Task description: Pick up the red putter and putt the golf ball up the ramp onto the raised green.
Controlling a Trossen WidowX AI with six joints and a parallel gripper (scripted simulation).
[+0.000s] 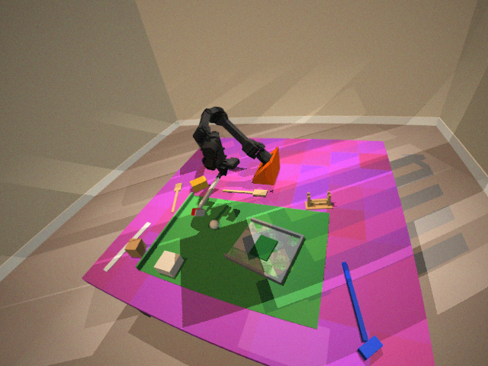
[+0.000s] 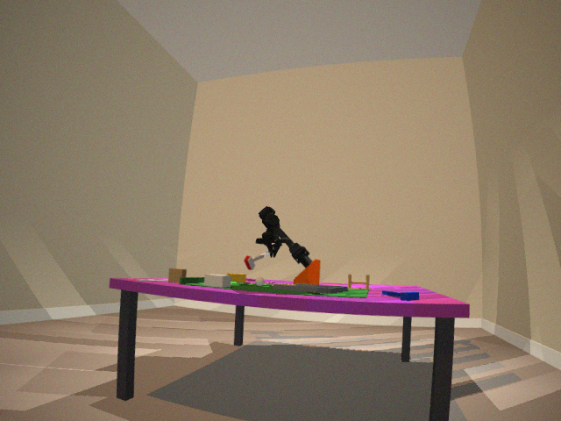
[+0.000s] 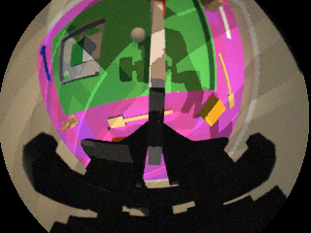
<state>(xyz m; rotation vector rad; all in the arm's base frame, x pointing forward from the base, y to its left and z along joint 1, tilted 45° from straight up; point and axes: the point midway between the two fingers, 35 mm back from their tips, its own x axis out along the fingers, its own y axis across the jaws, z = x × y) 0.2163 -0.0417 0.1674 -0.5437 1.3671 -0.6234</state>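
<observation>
My gripper tip is 120 mm short of the red putter and 10 mm to the left of it. From my gripper tip the other things lie so: yellow block (230 mm to the right, 120 mm below, 30 mm behind); white golf ball (210 mm ahead, 120 mm below, 30 mm to the left); green mat (260 mm ahead, 150 mm to the left, 140 mm below).
</observation>
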